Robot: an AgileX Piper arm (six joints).
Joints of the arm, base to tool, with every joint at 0 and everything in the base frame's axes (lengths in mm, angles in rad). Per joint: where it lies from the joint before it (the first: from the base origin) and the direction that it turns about. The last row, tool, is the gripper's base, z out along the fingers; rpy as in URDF.
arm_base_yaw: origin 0.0 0.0 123.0 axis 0 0 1
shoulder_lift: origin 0.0 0.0 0.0 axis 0 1 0
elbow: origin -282.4 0.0 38.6 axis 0 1 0
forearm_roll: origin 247.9 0.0 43.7 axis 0.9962 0 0.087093
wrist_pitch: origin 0.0 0.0 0.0 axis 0 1 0
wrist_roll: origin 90.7 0.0 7.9 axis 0.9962 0 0.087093
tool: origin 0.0 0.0 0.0 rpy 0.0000 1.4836 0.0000
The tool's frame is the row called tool.
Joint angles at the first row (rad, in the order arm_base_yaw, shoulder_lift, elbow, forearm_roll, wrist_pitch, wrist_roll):
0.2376 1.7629 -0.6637 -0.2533 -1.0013 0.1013
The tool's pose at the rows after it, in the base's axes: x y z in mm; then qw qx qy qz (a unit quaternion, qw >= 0):
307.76 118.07 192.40 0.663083 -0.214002 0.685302 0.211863
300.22 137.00 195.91 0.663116 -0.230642 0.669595 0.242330
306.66 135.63 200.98 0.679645 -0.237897 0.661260 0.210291
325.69 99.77 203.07 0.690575 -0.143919 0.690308 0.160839
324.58 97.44 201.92 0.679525 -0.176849 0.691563 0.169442
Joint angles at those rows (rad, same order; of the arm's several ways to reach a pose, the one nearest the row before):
0.2749 1.7489 -0.6637 -0.4026 -1.0037 0.2207
0.3338 1.7472 -0.6673 -0.4098 -1.0284 0.2381
0.3329 1.7472 -0.6905 -0.3705 -1.0143 0.1611
0.2476 1.7472 -0.7073 -0.2269 -0.9705 0.1540
0.2183 1.7428 -0.7073 -0.3405 -0.9566 0.1900

